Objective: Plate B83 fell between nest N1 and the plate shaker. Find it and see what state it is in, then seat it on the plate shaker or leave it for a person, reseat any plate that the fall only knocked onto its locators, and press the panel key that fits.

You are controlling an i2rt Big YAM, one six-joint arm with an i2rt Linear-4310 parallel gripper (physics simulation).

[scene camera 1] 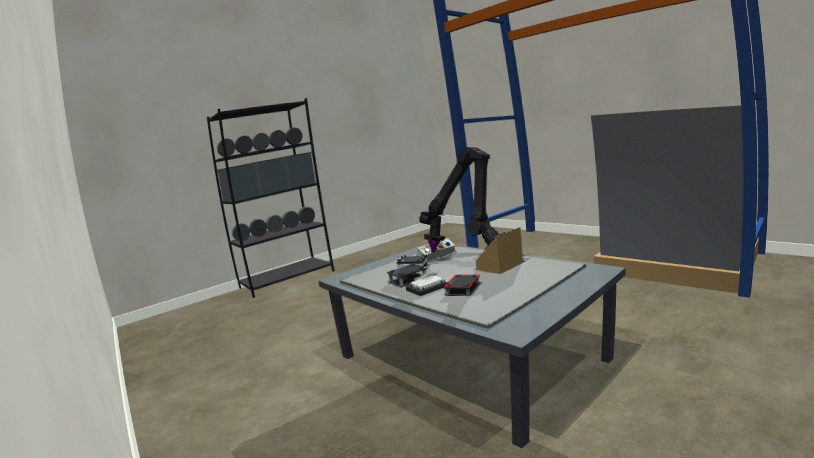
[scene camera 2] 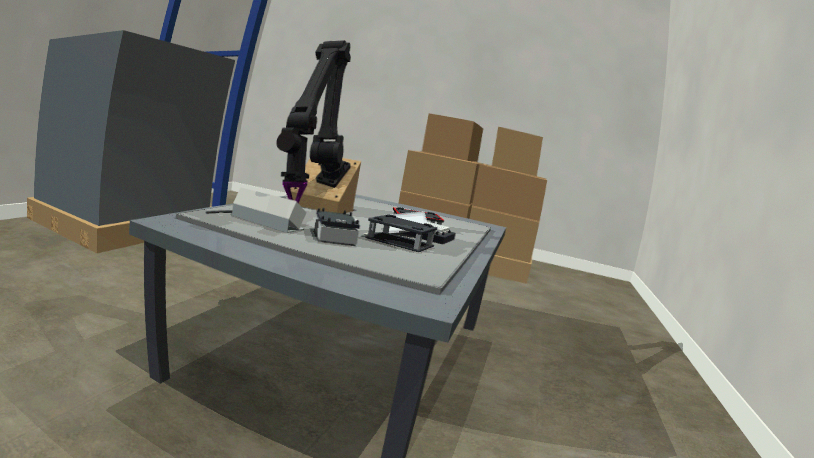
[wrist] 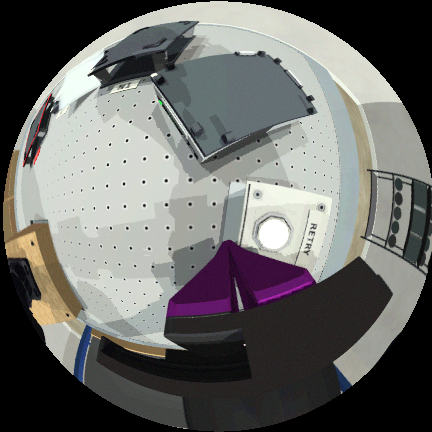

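Seen in the pictures: gripper, fingertip midpoint: (scene camera 1: 433, 252) (wrist: 227, 246); arm's base, origin of the base link: (scene camera 1: 496, 243) (scene camera 2: 333, 173).
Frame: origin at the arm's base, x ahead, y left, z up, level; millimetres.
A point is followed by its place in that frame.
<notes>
My gripper (scene camera 1: 433, 250) {x 106, y -403, z -76 mm} (scene camera 2: 294, 199) {x 106, y -403, z -76 mm} (wrist: 227, 246) {x 106, y -403, z -76 mm} is shut and empty, its purple fingertips low beside the white RETRY key (wrist: 273, 233) {x 124, y -431, z -59 mm} on the key panel (scene camera 1: 445, 254) {x 0, y -429, z -119 mm} (scene camera 2: 259, 209) {x 47, y -496, z -85 mm} (wrist: 290, 196) {x 151, y -441, z -60 mm}. The key looks bright white; contact cannot be told. The panel's other keys are hidden in the wrist view. The grey plate shaker (scene camera 1: 410, 259) {x 266, y -399, z -71 mm} (scene camera 2: 336, 232) {x 291, y -467, z -97 mm} (wrist: 235, 95) {x 228, y -395, z -71 mm} shows a bare top with corner clips and a small green light. Nest N1 (scene camera 1: 406, 272) {x 416, y -222, z -69 mm} (scene camera 2: 401, 223) {x 390, y -278, z -69 mm} (wrist: 145, 47) is a raised dark platform. A white piece (scene camera 1: 428, 283) {x 420, y -42, z -89 mm} lies on a low dark base. No B83 label is readable.
A red-edged dark stand (scene camera 1: 462, 283) {x 339, y 104, z -86 mm} (scene camera 2: 418, 213) (wrist: 39, 127) is beside the white piece. The arm's wooden mount (scene camera 1: 500, 253) {x 46, y 68, z -32 mm} (scene camera 2: 324, 199) {x 27, y -85, z -85 mm} (wrist: 50, 280) {x -15, y -86, z -79 mm} stands by the perforated board (scene camera 1: 512, 296) {x 263, y 336, z -126 mm} (scene camera 2: 392, 263) {x 465, y -500, z -126 mm} (wrist: 135, 200) {x 131, y -313, z -126 mm}. A shelf rack (scene camera 1: 224, 196) stands behind the table.
</notes>
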